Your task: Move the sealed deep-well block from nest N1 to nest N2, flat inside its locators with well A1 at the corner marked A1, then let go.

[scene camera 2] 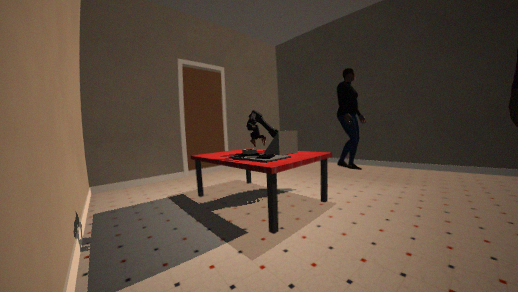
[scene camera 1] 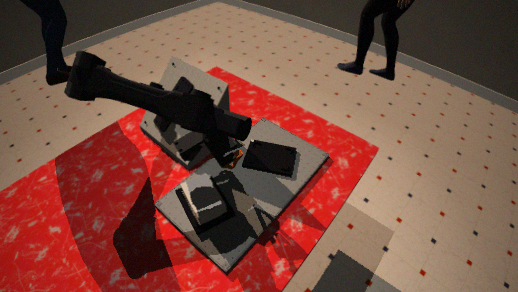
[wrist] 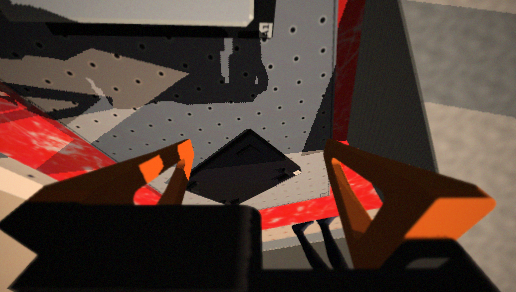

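Seen in the pictures: gripper, fingertip midpoint: (scene camera 2: 259,146) (scene camera 1: 224,156) (wrist: 258,146); arm's base at its link origin: (scene camera 2: 282,141).
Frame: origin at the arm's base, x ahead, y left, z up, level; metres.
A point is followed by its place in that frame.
The sealed deep-well block (scene camera 1: 206,197) {x 0.350, y -0.117, z -0.059 m} (scene camera 2: 248,151) {x 0.368, y -0.084, z -0.073 m} (wrist: 150,9) {x 0.330, y -0.083, z -0.059 m} is a pale box, partly shadowed, sitting in the dark nest N1 (scene camera 1: 189,212) {x 0.334, y -0.171, z -0.101 m} (wrist: 150,30) {x 0.354, y -0.066, z -0.101 m}. The wrist view shows part of it at the top edge, with a small white label at the nest's corner. Nest N2 (scene camera 1: 270,157) {x 0.340, y 0.147, z -0.101 m} (wrist: 235,180) {x 0.341, y 0.152, z -0.101 m} is a low black frame with nothing in it and a small white mark at one corner. My gripper (scene camera 1: 235,159) (scene camera 2: 258,142) {x 0.288, y -0.002, z -0.027 m} (wrist: 258,146) {x 0.288, y -0.002, z -0.027 m} is open and empty, raised above the plate between the nests. The A1 lettering cannot be read.
Both nests stand on a grey perforated plate (scene camera 1: 307,155) {x 0.414, y 0.259, z -0.113 m} (wrist: 295,92) {x 0.242, y 0.016, z -0.113 m}. A grey wedge-shaped mount (scene camera 1: 172,72) {x -0.086, y 0.058, z 0.069 m} (scene camera 2: 288,142) {x 0.016, y 0.109, z -0.008 m} (wrist: 395,100) {x 0.174, y 0.002, z -0.056 m} carrying the arm stands beside it on the red table (scene camera 1: 350,142) {x 0.478, y 0.447, z -0.126 m} (scene camera 2: 300,161) {x 0.247, y 0.468, z -0.133 m}. People stand on the floor beyond the table.
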